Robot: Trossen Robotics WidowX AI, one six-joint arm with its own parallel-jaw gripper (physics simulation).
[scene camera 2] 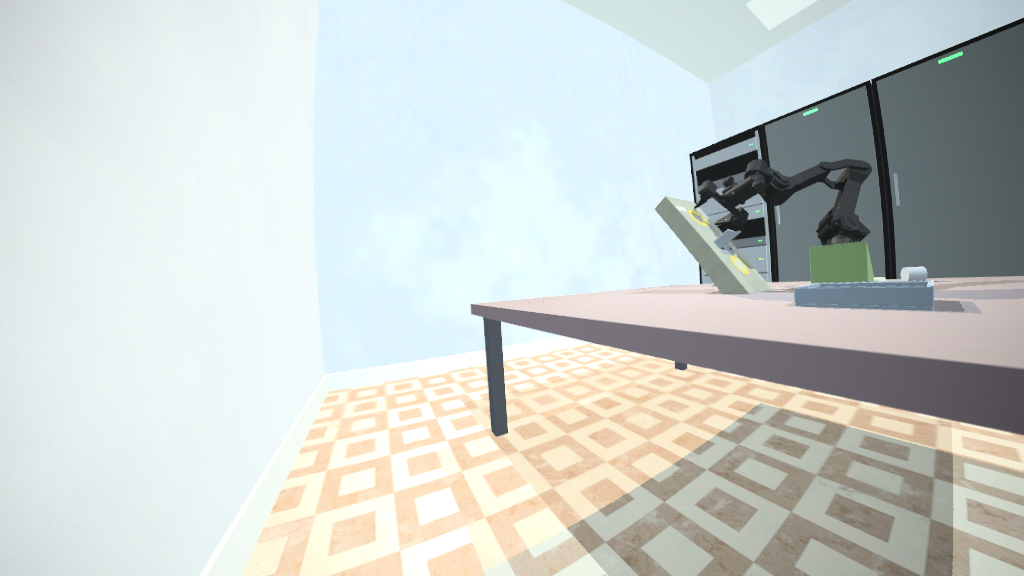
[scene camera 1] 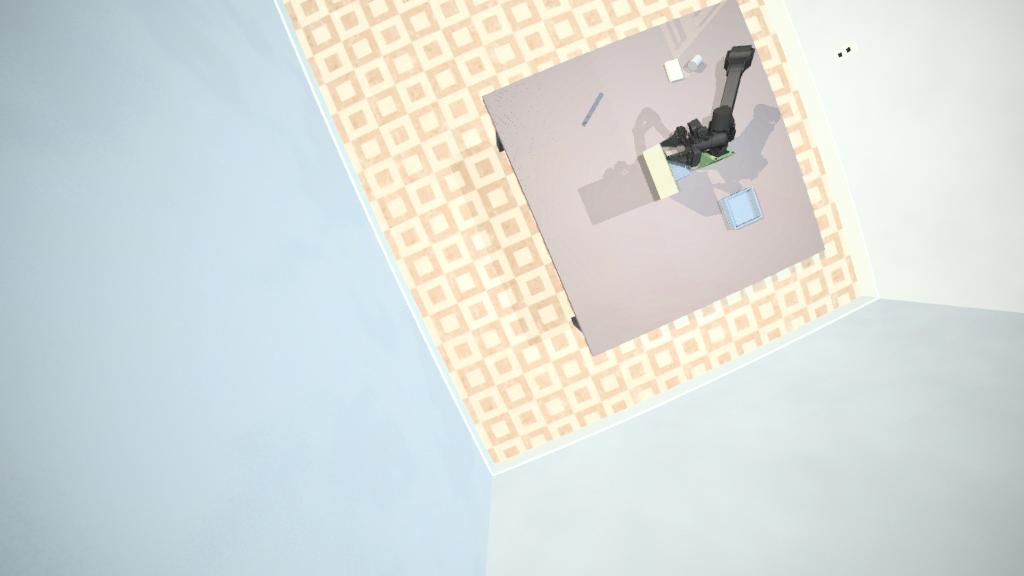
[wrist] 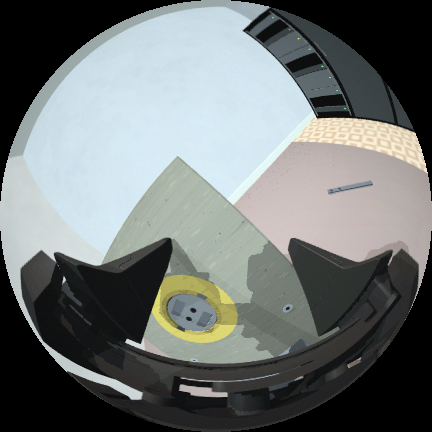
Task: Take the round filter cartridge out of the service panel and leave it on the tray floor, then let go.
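Note:
The service panel (scene camera 1: 659,173) (scene camera 2: 705,250) (wrist: 200,210) is a pale slab standing tilted on the table. The round filter cartridge (wrist: 191,312) sits in it, a grey disc with two dark holes inside a yellow ring. In the wrist view it is low and left of centre, close to the left finger. My gripper (scene camera 1: 664,151) (scene camera 2: 707,215) (wrist: 232,244) is open and empty, at the panel's upper part, its fingers spread wide. The cartridge is not between the fingertips. The light blue tray (scene camera 1: 727,214) (scene camera 2: 864,295) lies beside the arm's base side of the panel.
A blue-grey part (scene camera 2: 727,240) sticks out from the panel's face below the gripper. A green block (scene camera 2: 837,262) bears the arm. A white box (scene camera 1: 673,70), a pale cylinder (scene camera 1: 694,63) (scene camera 2: 914,273) and a grey strip (scene camera 1: 592,109) (wrist: 350,187) lie on the table (scene camera 1: 680,286).

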